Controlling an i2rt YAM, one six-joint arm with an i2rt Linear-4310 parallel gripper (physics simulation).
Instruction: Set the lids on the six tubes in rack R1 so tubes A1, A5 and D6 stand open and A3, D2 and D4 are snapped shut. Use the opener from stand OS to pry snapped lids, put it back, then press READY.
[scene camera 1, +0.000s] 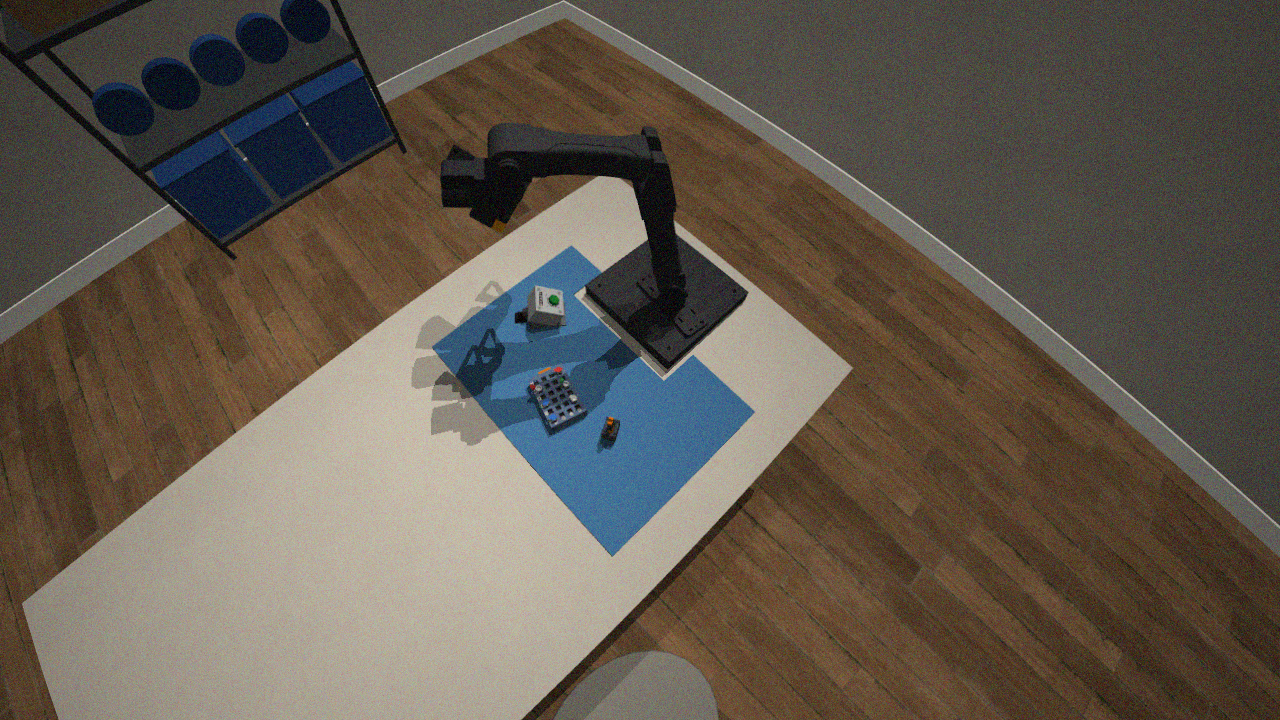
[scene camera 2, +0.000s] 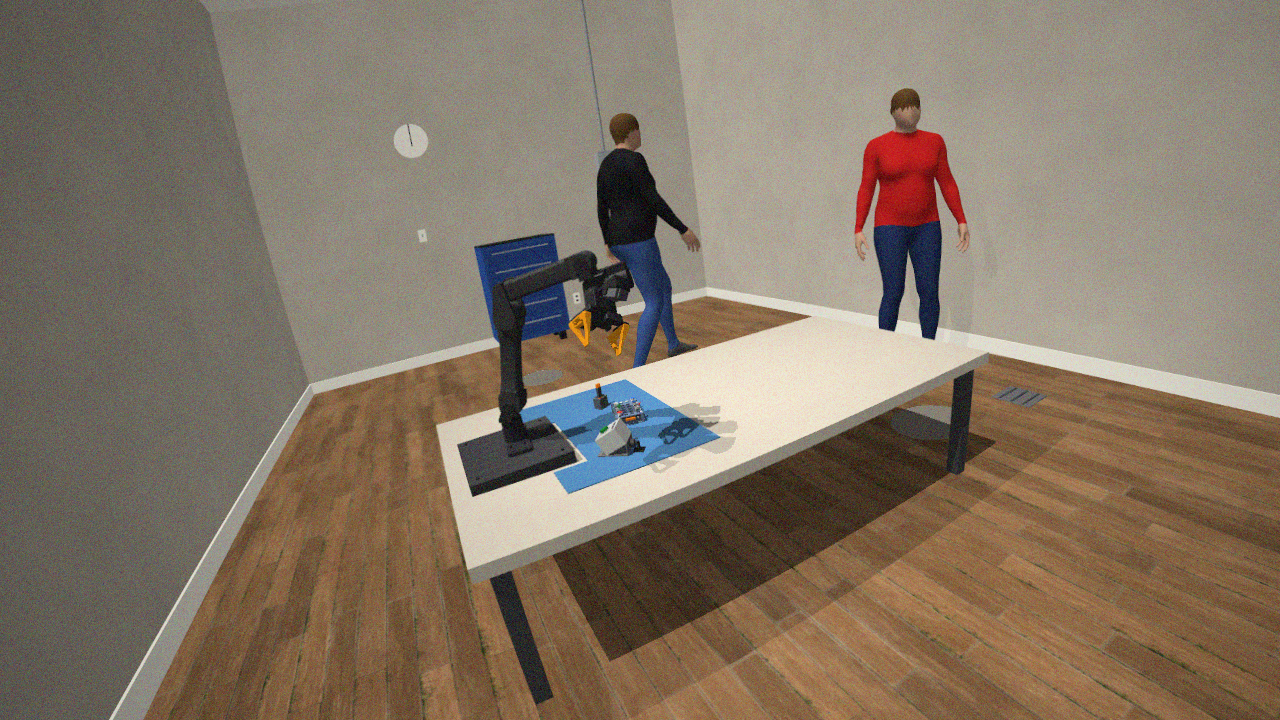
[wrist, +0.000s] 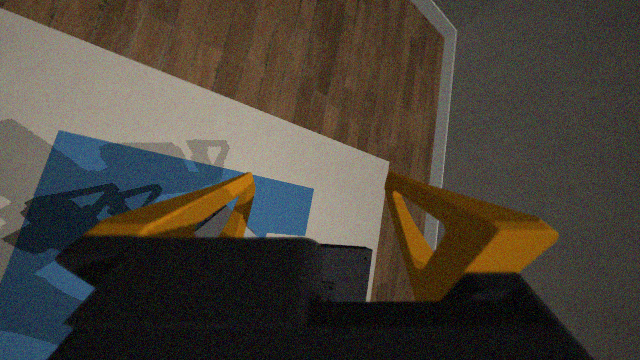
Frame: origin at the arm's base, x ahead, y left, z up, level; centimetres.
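Where they show: gripper, between the fingertips: (scene camera 2: 603, 350) (wrist: 319, 179); arm's base, origin of its link: (scene camera 1: 671, 302) (scene camera 2: 516, 440).
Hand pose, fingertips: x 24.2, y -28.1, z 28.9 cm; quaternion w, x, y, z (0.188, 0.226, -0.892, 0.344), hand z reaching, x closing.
Note:
Things, the pixels of their top centre, and the offset from my fingertips. Level surfaces: height alone.
- tube rack R1, centre of its top: (scene camera 1: 553, 388) (scene camera 2: 625, 400) dy +30.6, dx +11.6, dz -26.4 cm
- blue mat, height of its surface: dz -32.2 cm
- grey box with the green READY button, centre of its top: (wrist: 228, 241) (scene camera 1: 542, 296) (scene camera 2: 611, 423) dy +11.0, dx +1.2, dz -23.9 cm
- white table, height of its surface: dz -32.6 cm
My gripper (scene camera 2: 600, 340) (wrist: 319, 179) is open and empty, high above the table, away from the rack and the opener. The tube rack R1 (scene camera 1: 557, 399) (scene camera 2: 629, 411) sits on the blue mat (scene camera 1: 617, 501) (scene camera 2: 572, 483), with small coloured tubes and lids; it is too small to tell which lids are open or shut. The orange-and-dark opener in its stand (scene camera 1: 610, 428) (scene camera 2: 600, 397) stands upright on the mat beside the rack. The grey box with the green READY button (scene camera 1: 546, 305) (scene camera 2: 614, 437) sits on the mat on the rack's other side.
The arm's black base (scene camera 1: 666, 300) (scene camera 2: 519, 454) stands at the mat's edge on the white table (scene camera 1: 340, 537) (scene camera 2: 805, 385). A shelf rack (scene camera 1: 380, 107) with blue bins stands beyond the table. Two people (scene camera 2: 631, 197) (scene camera 2: 908, 183) stand behind the table.

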